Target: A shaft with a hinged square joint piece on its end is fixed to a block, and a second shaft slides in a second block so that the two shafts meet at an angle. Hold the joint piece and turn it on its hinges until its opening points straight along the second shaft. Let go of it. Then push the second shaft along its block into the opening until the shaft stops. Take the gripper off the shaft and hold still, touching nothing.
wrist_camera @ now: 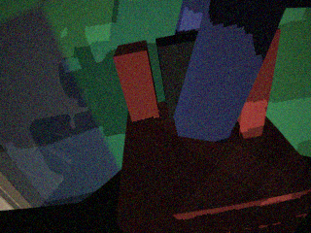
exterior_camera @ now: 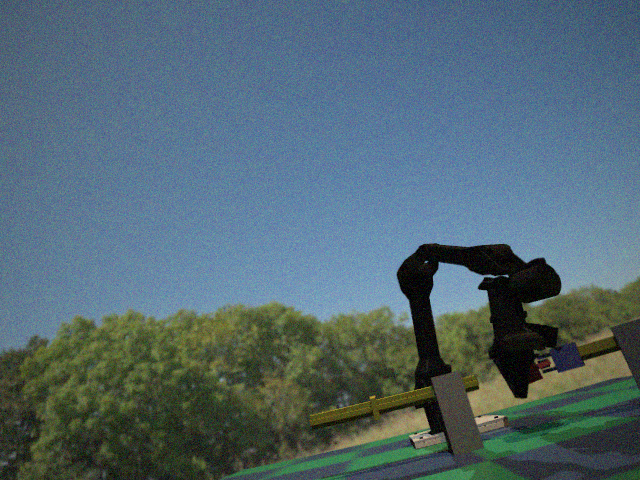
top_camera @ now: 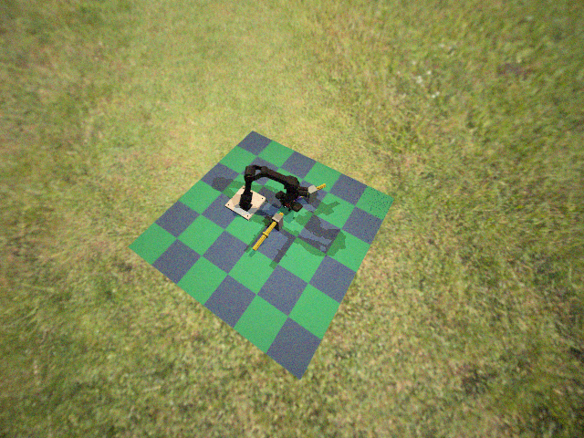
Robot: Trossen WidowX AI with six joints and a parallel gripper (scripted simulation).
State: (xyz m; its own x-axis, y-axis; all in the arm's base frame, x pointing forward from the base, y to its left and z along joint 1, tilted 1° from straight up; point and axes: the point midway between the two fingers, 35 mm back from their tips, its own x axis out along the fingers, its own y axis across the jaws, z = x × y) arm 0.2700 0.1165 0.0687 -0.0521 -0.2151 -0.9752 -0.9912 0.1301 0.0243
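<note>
My gripper tip is 4 cm below the red square joint piece and 3 cm to the right of it.
</note>
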